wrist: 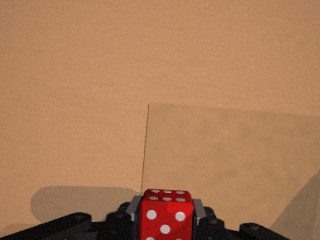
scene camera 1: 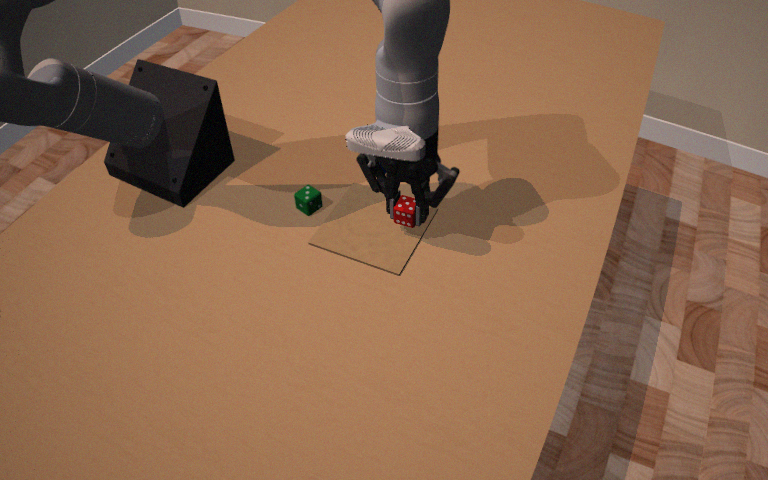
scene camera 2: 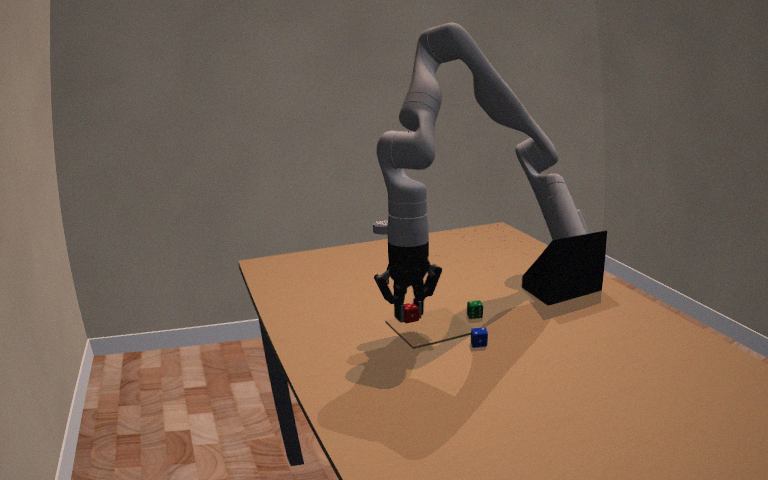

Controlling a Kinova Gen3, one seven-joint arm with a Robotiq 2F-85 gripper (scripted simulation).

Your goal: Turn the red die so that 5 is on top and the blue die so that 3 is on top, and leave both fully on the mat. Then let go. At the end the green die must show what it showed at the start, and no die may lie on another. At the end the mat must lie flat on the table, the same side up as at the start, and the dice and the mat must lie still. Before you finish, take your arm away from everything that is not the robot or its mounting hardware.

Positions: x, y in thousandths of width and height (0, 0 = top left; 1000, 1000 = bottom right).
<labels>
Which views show my gripper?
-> The wrist view, scene camera 1 and scene camera 2: all of them.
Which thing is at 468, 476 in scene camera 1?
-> A thin mat.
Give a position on a thin mat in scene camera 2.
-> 574, 678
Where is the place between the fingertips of my gripper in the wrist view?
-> At 520, 881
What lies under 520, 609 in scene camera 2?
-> My gripper.
</labels>
